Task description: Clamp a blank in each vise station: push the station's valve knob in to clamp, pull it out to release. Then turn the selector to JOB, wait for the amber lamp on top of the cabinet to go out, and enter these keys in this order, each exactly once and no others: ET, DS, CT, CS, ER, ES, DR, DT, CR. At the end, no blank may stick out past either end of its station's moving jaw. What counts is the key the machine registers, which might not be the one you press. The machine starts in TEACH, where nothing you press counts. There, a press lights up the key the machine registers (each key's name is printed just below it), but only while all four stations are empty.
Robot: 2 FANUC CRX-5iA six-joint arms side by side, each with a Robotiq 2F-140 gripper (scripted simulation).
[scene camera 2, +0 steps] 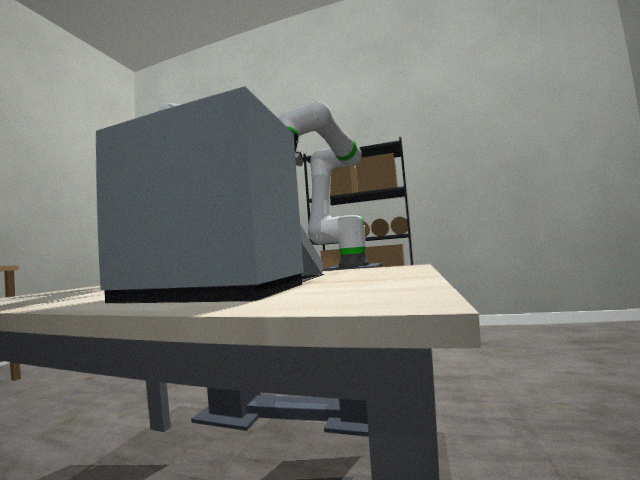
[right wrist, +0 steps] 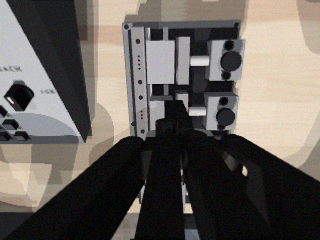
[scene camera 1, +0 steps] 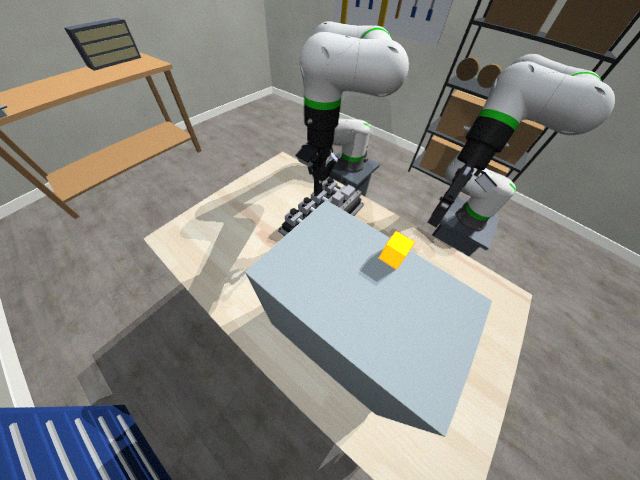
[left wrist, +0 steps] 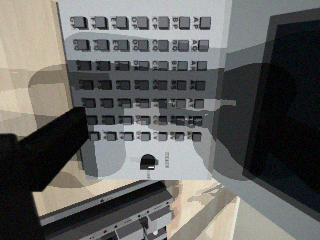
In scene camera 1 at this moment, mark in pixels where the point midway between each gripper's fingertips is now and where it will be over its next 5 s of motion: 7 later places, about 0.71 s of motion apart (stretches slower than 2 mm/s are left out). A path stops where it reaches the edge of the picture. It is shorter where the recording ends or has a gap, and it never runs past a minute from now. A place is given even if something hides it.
My left gripper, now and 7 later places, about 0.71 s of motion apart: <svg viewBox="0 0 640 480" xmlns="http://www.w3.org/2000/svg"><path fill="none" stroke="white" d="M433 220L404 227L370 229L366 236L364 239L363 242L367 233L384 244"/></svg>
My right gripper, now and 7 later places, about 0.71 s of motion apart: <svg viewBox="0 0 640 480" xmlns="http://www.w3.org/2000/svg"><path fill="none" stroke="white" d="M317 192L330 163L331 172L330 179L330 181L329 175L319 186L319 189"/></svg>
